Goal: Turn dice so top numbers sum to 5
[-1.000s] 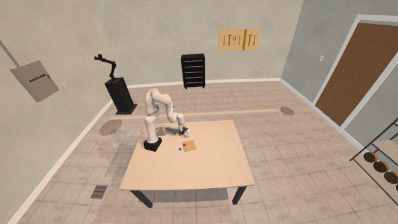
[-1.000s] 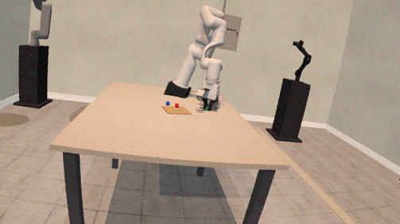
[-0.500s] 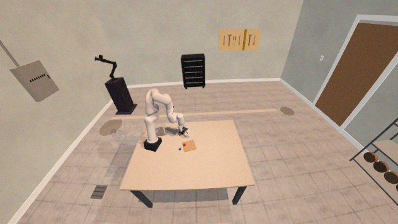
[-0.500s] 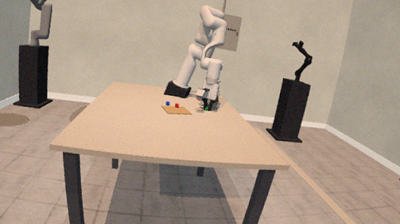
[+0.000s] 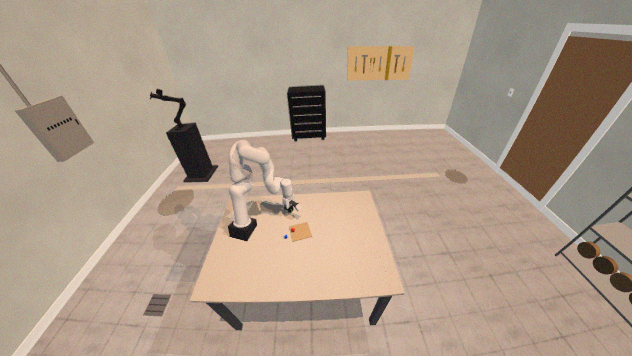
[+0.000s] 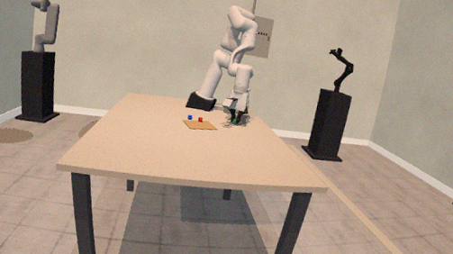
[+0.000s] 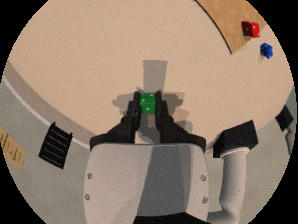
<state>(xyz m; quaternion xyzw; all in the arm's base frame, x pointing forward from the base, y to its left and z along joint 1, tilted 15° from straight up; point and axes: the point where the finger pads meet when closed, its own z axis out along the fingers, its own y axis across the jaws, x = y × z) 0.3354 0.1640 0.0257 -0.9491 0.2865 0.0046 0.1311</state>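
Now: hand 9 cm short of the brown mat, 19 cm to the left of it and 3 cm above it. Round my hand: red die (4 cm ahead, 19 cm to the right, 2 cm below); green die (1 cm below); blue die (1 cm behind, 24 cm to the right, 2 cm below).
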